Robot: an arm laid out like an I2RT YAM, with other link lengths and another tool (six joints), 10 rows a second.
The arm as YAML. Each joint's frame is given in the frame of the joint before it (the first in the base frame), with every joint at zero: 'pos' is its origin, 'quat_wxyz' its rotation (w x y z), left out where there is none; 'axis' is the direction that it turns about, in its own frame. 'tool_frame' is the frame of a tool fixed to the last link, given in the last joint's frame.
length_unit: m
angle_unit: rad
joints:
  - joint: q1
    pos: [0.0, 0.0, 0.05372]
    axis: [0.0, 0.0, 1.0]
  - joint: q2
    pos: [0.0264, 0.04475, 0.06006]
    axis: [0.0, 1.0, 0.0]
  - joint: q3
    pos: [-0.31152, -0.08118, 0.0]
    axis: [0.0, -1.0, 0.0]
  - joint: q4
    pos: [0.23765, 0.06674, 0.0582]
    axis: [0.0, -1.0, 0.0]
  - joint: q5
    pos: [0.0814, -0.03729, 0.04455]
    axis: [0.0, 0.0, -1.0]
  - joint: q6
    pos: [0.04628, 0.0, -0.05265]
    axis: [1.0, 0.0, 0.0]
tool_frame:
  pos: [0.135, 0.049, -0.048]
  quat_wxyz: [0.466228, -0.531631, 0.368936, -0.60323]
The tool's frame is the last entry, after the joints.
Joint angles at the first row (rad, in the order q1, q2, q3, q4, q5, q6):
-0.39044 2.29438 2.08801 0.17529 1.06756 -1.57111
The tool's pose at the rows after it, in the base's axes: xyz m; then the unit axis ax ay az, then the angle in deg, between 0 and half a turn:
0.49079 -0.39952 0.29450 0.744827 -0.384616 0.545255 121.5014
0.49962 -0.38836 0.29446 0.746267 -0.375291 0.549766 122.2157
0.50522 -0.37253 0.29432 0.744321 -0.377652 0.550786 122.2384
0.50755 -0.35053 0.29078 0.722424 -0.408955 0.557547 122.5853
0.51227 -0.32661 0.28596 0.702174 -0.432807 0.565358 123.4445
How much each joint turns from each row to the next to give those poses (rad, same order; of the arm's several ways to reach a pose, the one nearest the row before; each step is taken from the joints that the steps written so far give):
0.00953 -0.00001 -0.00002 0.00038 -0.01107 0.00000
0.02251 -0.00001 -0.00003 0.00003 0.00038 0.00076
0.03013 0.00002 0.00004 -0.00041 0.03281 0.00573
0.03892 0.00000 -0.00001 -0.00839 0.07744 0.06447
0.04234 0.00001 -0.00072 -0.01833 0.06562 0.07210

